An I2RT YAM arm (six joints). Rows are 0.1 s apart.
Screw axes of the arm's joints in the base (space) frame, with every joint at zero. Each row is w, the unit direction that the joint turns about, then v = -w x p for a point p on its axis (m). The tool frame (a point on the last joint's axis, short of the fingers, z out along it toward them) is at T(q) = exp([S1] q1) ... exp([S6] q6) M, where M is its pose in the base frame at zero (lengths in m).
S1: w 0 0 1 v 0 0 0
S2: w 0 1 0 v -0.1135 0 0.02
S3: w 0 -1 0 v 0.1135 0 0.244
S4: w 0 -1 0 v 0.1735 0 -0.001
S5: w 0 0 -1 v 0 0.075 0
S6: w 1 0 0 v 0 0.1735 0
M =
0 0 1 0.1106
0 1 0 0
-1 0 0 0.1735
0 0 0 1
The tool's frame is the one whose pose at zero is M.
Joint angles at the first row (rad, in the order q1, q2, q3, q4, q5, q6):
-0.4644 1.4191 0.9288 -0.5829 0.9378 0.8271
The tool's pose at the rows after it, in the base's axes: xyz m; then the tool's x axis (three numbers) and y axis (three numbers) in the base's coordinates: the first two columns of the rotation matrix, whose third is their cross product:
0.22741, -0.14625, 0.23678, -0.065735, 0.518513, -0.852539, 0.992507, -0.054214, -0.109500
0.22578, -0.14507, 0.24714, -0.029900, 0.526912, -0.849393, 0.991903, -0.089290, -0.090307
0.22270, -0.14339, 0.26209, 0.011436, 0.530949, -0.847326, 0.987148, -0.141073, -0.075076
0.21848, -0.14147, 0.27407, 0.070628, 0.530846, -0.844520, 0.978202, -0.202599, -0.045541
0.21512, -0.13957, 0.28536, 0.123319, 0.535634, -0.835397, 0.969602, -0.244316, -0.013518
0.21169, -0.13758, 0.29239, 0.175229, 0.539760, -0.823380, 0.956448, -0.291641, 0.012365
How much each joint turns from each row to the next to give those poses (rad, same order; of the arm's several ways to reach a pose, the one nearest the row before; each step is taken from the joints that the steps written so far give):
-0.0004 -0.0171 0.0155 -0.0134 0.0046 0.0036
0.0015 -0.0034 0.0463 -0.0917 0.0039 0.0694
0.0016 -0.0011 0.0677 -0.1320 0.0135 0.0926
0.0000 0.0011 0.0569 -0.1224 0.0081 0.1128
0.0000 -0.0011 0.0502 -0.0947 -0.0103 0.0857
0.0000 0.0045 0.0385 -0.0890 -0.0117 0.0937

